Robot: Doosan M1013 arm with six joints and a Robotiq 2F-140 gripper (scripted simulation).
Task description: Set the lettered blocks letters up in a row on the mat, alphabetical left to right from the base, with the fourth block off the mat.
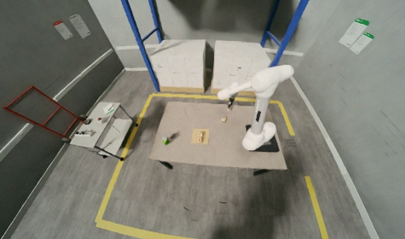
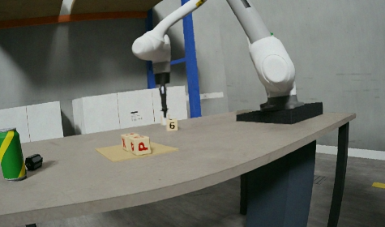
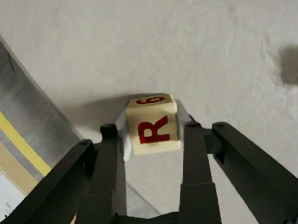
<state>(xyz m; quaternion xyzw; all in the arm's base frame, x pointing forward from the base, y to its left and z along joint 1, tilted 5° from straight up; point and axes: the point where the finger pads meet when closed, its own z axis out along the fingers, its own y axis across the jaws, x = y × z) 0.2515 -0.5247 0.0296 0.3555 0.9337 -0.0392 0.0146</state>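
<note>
The tan mat is 46 cm ahead of my hand, 37 cm to the left of it and 3 cm below it. From my hand the other things lie so: block 1 cm below; small black object 78 cm ahead, 33 cm to the left, 2 cm below; yellow can 86 cm ahead, 41 cm to the left, 3 cm above.
</note>
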